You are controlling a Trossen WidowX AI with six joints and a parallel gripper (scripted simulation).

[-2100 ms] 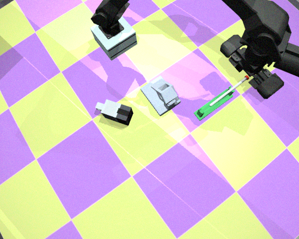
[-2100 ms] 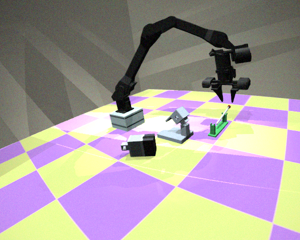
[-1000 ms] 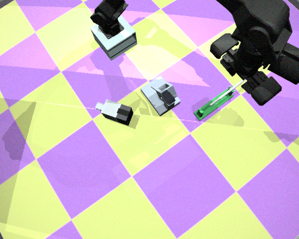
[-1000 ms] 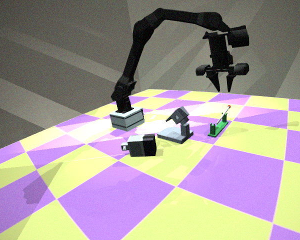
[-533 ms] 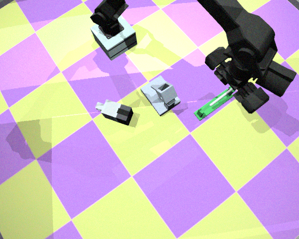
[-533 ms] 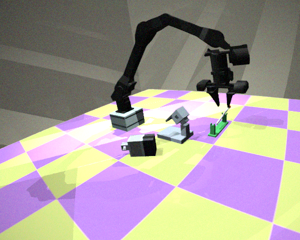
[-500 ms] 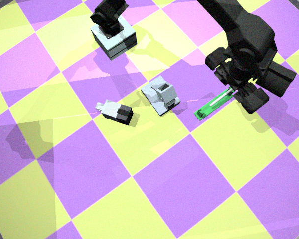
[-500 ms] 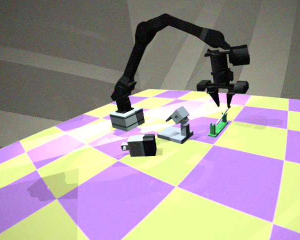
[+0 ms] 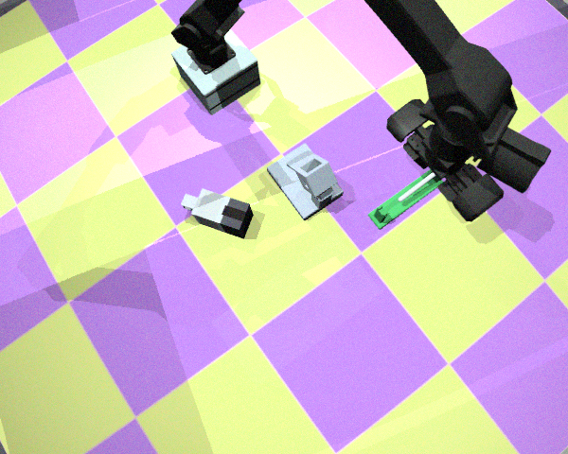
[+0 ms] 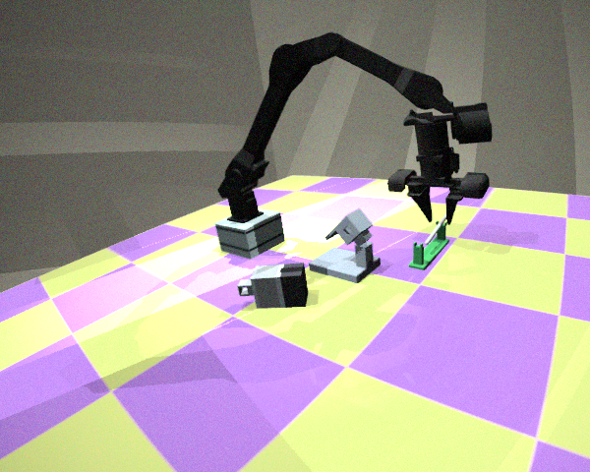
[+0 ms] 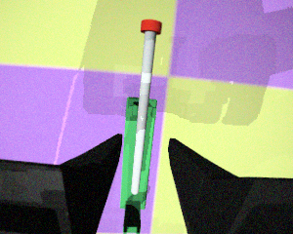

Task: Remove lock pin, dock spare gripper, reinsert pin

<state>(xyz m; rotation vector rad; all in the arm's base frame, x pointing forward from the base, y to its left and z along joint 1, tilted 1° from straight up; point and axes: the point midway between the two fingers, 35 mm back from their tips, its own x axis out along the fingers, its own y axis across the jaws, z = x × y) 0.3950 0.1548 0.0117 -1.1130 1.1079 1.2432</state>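
My gripper tip is 40 mm to the left of the green rack and 30 mm above it. The rest, counted from my gripper tip: spare gripper 170 mm behind, 310 mm to the right, 20 mm below; then grey mount 110 mm behind, 160 mm to the right.
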